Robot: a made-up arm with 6 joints.
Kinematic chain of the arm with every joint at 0, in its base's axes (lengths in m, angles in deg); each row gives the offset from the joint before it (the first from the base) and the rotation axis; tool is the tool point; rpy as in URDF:
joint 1: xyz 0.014 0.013 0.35 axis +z
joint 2: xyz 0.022 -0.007 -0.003 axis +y
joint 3: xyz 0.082 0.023 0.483 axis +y
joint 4: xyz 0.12 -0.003 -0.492 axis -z
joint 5: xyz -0.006 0 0.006 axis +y
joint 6: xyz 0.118 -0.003 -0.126 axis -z
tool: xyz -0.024 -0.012 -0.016 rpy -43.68 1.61 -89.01
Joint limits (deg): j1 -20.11..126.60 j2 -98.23..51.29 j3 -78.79..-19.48 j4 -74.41..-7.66 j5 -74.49..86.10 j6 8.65..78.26
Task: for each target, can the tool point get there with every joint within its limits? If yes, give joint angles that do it. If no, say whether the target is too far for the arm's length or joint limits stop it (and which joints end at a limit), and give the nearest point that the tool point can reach.
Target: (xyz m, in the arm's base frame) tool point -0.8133 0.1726 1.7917
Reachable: no: too far | nearest point -0.4381 0.1002 1.1533 | short by 0.744 m
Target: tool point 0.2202 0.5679 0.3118
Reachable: yes | joints 57.09 23.89 -29.83 -40.28 -61.14 60.05
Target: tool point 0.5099 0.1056 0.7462
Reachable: yes | joints 13.13 -30.91 -44.32 -64.88 42.79 14.75
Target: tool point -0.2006 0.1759 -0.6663
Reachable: no: joint limits stop it (at a limit: joint 1, joint 2, joint 4, joint 6) | nearest point -0.2222 0.2715 -0.0802 | short by 0.594 m
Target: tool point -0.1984 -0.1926 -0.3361
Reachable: no: joint limits stop it (at a limit: joint 1, joint 2, joint 3, joint 4, joint 6) | nearest point -0.1809 0.1345 -0.0257 | short by 0.451 m
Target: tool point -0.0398 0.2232 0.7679
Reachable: yes | joints 105.86 -72.67 -26.65 -56.65 41.97 59.32
